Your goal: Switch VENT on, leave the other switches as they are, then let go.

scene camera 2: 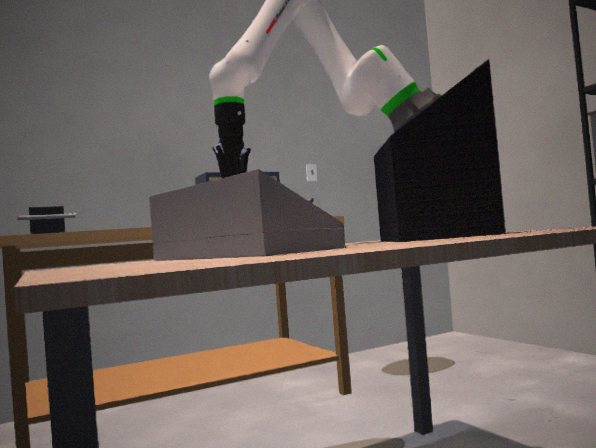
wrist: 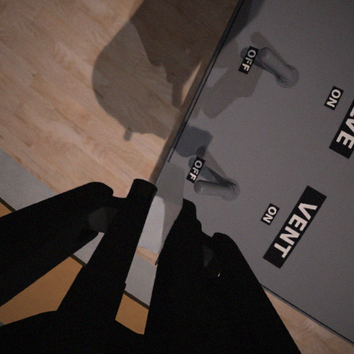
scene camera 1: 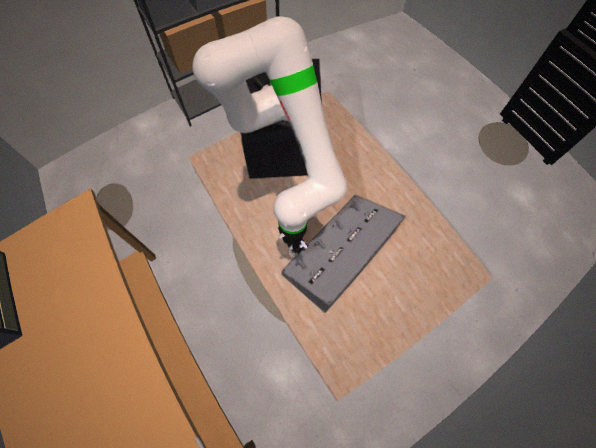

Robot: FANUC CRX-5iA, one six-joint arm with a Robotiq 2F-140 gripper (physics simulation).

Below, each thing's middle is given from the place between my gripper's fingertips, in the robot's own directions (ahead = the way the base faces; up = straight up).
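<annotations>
Grey switch panel (scene camera 2: 250, 214): my gripper 13 cm short of it, 18 cm to the right of it, 7 cm above it.
</annotations>
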